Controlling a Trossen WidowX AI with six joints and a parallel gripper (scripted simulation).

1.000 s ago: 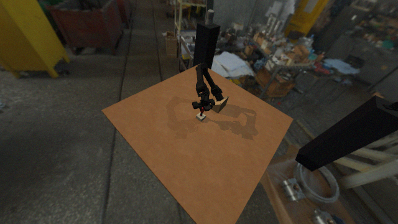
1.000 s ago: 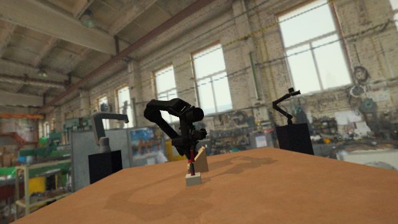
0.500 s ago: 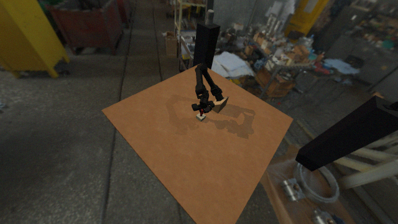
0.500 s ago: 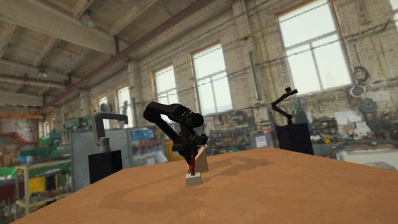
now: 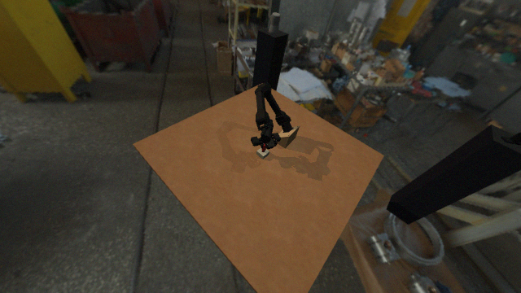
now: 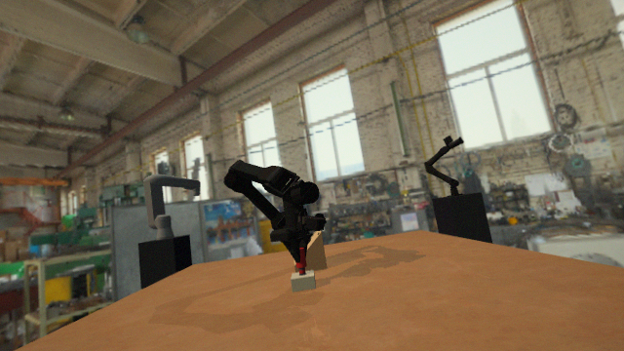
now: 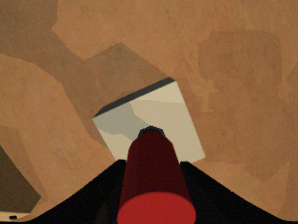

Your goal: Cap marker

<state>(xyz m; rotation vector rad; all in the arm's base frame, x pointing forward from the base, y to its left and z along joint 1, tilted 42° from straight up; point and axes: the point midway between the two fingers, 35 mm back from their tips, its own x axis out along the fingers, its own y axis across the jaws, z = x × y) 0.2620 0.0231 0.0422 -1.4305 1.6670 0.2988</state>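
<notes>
Now: gripper tip 10 mm below the red cap. From my gripper tip the other things lie so: holder block: 50 mm below.
</notes>
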